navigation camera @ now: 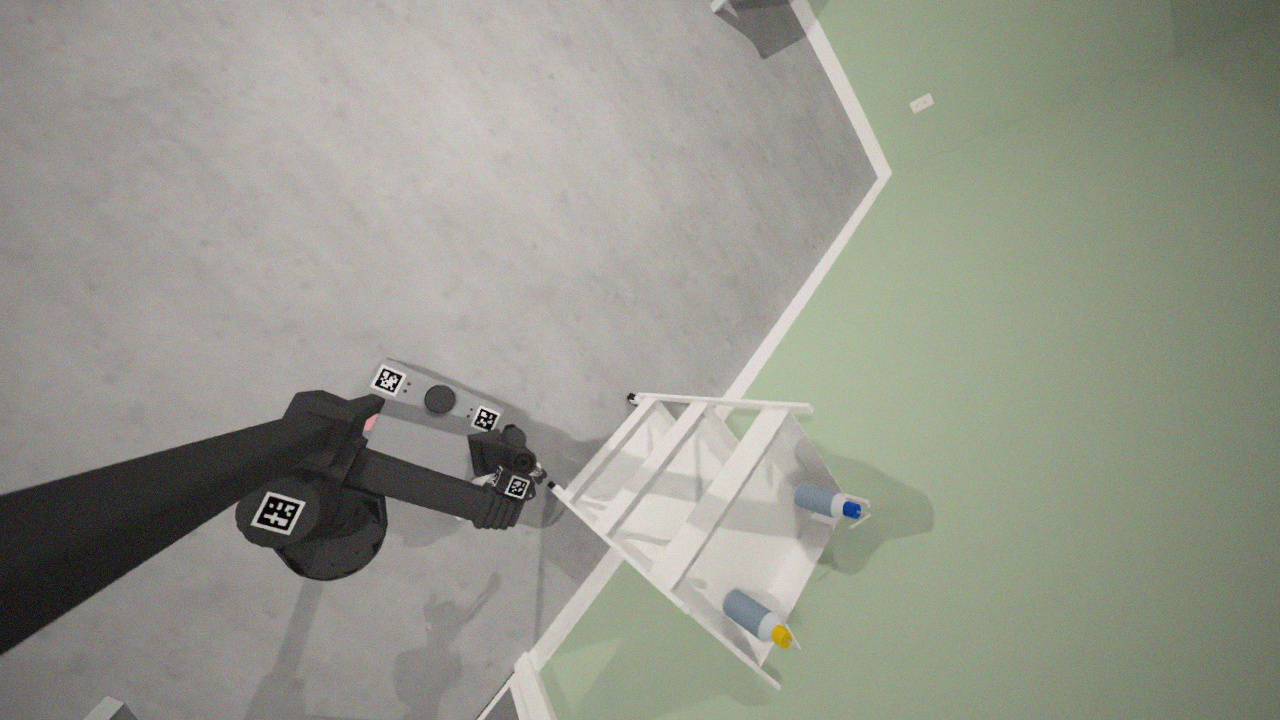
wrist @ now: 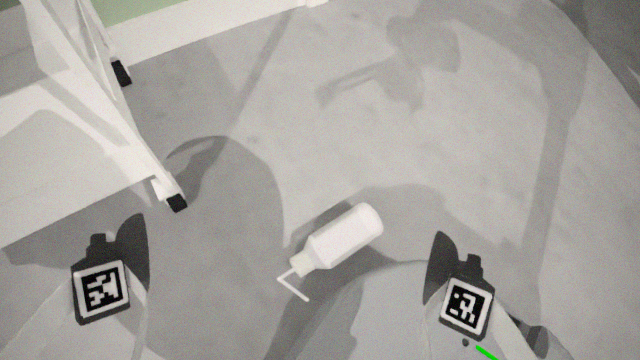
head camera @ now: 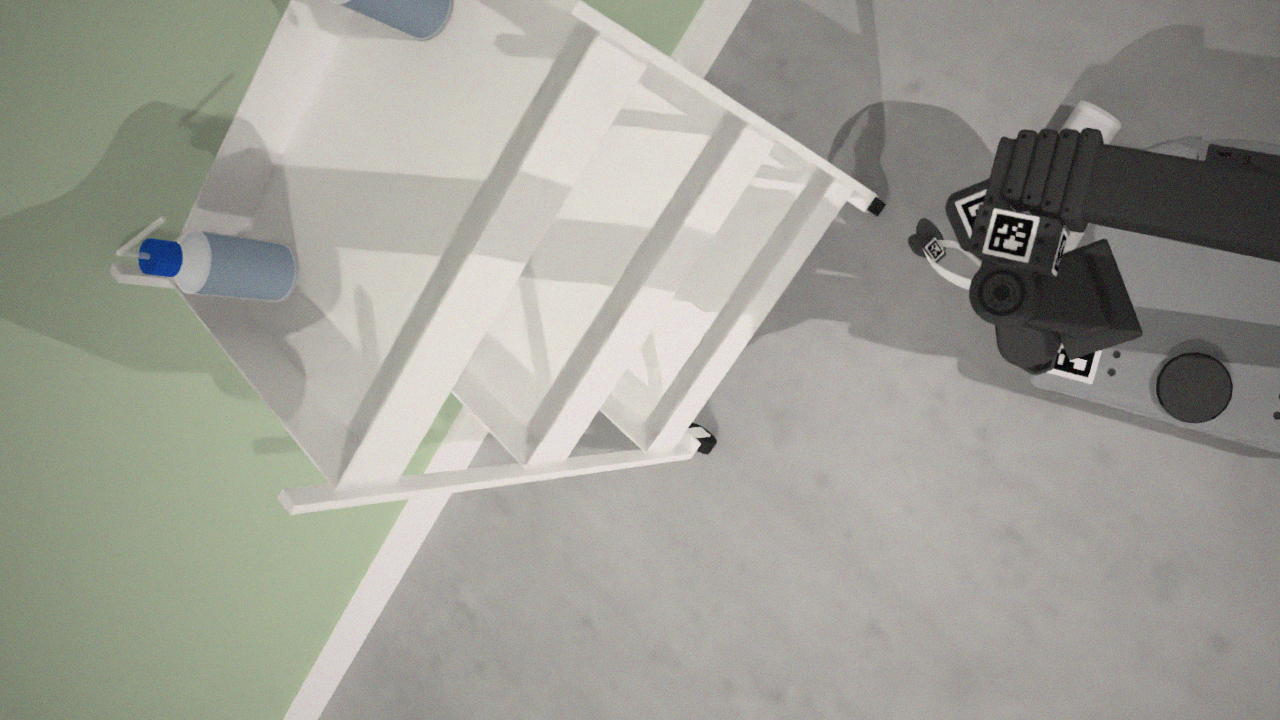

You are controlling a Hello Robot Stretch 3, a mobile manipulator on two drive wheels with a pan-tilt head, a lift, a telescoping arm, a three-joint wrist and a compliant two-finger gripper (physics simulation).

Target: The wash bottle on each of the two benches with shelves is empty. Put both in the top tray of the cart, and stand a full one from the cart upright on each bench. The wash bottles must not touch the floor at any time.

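Frame: origin at the robot's base, x ahead, y left, z up, level; centimetres.
Seen in the pictures: robot's base, origin of its link: (navigation camera: 438, 397) (head camera: 1190, 384).
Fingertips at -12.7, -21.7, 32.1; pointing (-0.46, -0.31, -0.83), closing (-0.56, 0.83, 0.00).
Observation:
Offsets run from my fingertips to a thing's top centre, as dx, dy, dz. "spot": to the spot under its first point.
A white wash bottle @[-8.7, +1.4, -26.1] (wrist: 345, 237) (head camera: 1092, 120) lies on its side on the floor beside the robot base; in the head camera view the wrist hides part of it. My gripper (wrist: 291, 250) is open, its fingers wide apart, and in the wrist view the bottle shows between and beyond them. The white cart @[spot: +18.5, -29.7, +36.0] (head camera: 501, 277) (navigation camera: 720, 501) stands against the wall. In its top tray lie a grey-blue bottle with a blue cap @[+23.4, -58.6, +51.6] (head camera: 239, 266) (navigation camera: 819, 501) and a grey-blue bottle with a yellow cap @[-2.5, -45.8, +51.6] (navigation camera: 748, 612). The benches cannot be made out clearly.
The robot base (head camera: 1194, 308) (navigation camera: 416, 438) (wrist: 390, 310) is close to the fallen bottle. A cart foot (wrist: 176, 202) stands left of the bottle in the wrist view. Green walls with a white skirting (navigation camera: 792, 308) run behind the cart. A white frame edge (navigation camera: 529, 685) shows at the bottom.

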